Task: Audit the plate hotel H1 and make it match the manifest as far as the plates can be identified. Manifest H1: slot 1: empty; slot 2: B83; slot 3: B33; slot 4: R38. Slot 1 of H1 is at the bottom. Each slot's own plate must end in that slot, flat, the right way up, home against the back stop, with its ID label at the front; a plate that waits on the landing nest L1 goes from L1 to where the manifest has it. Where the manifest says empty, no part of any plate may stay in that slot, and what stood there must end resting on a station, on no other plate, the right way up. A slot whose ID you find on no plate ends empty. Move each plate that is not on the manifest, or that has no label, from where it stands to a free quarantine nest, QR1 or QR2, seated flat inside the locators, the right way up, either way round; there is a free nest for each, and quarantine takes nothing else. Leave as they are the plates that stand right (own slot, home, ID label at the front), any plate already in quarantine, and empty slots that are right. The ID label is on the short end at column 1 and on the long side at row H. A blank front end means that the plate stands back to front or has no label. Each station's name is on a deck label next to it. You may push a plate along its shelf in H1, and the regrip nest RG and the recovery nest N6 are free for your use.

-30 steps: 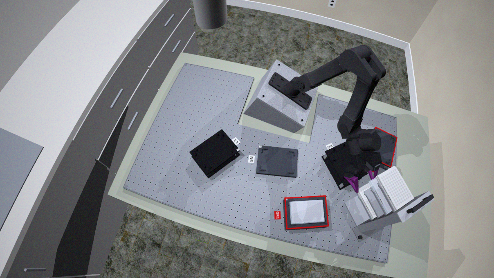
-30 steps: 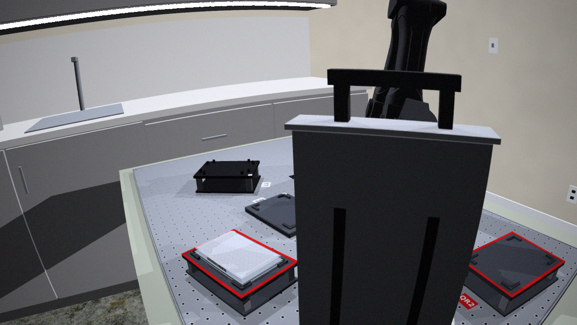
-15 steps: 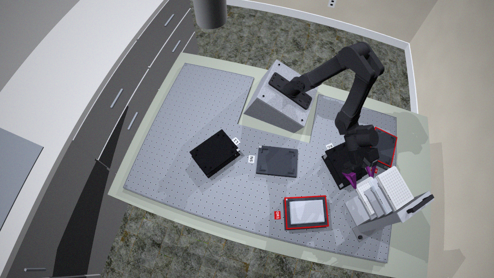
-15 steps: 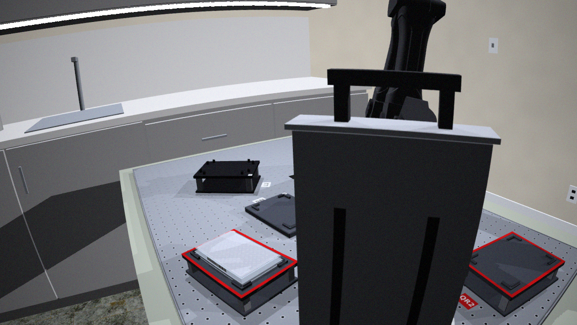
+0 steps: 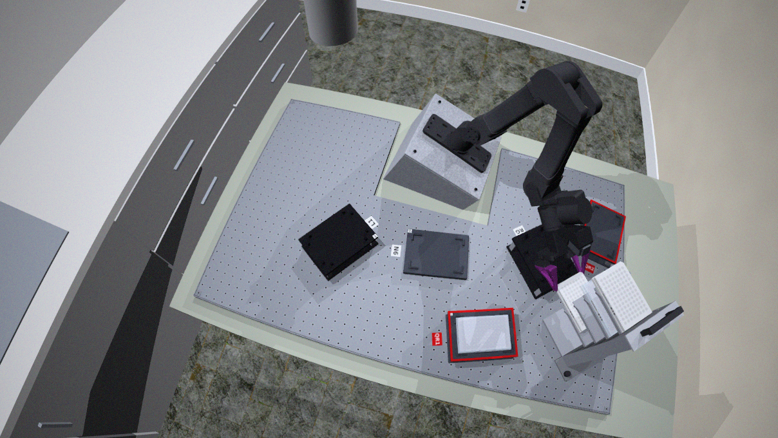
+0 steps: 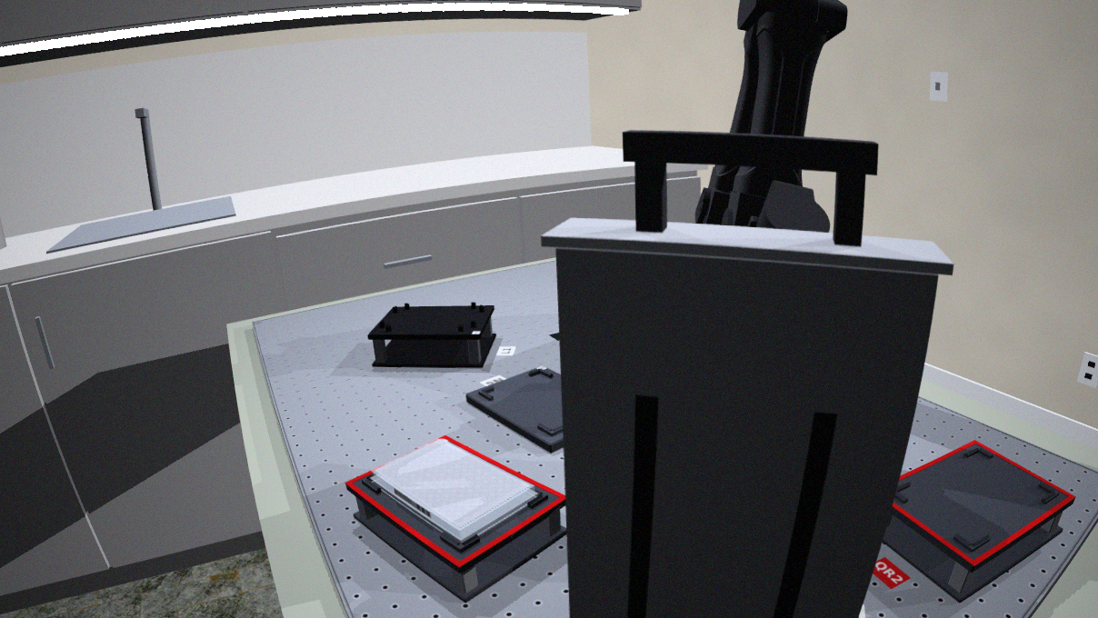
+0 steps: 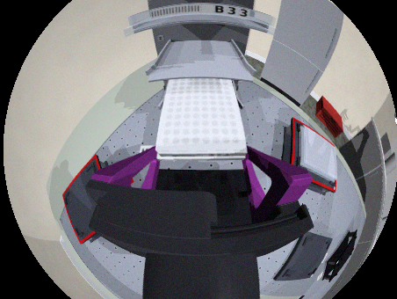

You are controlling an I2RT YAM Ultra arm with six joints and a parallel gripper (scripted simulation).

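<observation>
Right now my hand is 6 cm past the regrip nest RG, 6 cm to the left of it and 4 cm above it. Round my hand: quarantine nest QR2: 22 cm behind, 8 cm to the left, 6 cm below; hotel H1: 11 cm ahead, 13 cm to the left, 6 cm above; plate labelled B33: 6 cm ahead, 7 cm to the left, 11 cm above.
</observation>
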